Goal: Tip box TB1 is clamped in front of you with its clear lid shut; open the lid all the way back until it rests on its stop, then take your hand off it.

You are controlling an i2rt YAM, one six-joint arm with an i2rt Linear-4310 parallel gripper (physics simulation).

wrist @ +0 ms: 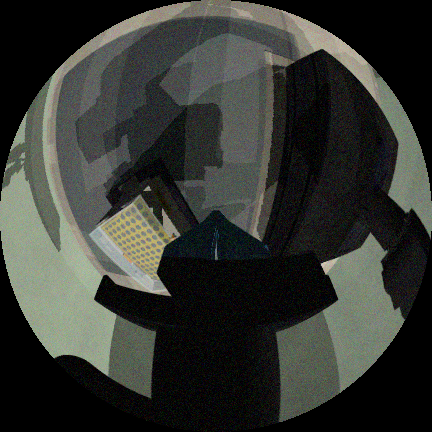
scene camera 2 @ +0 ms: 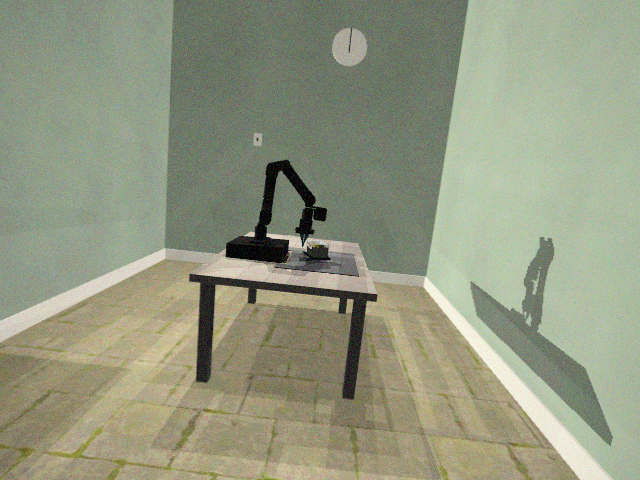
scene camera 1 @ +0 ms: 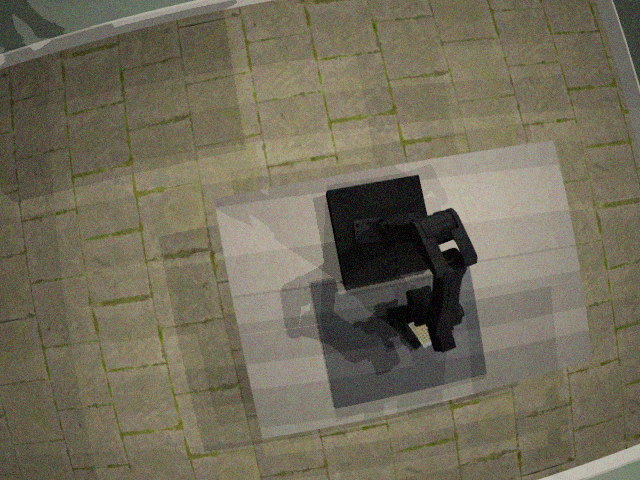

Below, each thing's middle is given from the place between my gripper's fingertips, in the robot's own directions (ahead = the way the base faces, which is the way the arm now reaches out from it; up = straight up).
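I find the tip box lid [wrist: 131, 236] 20 mm above my hand, and it is also 80 mm ahead of my hand and 50 mm to the left of it.
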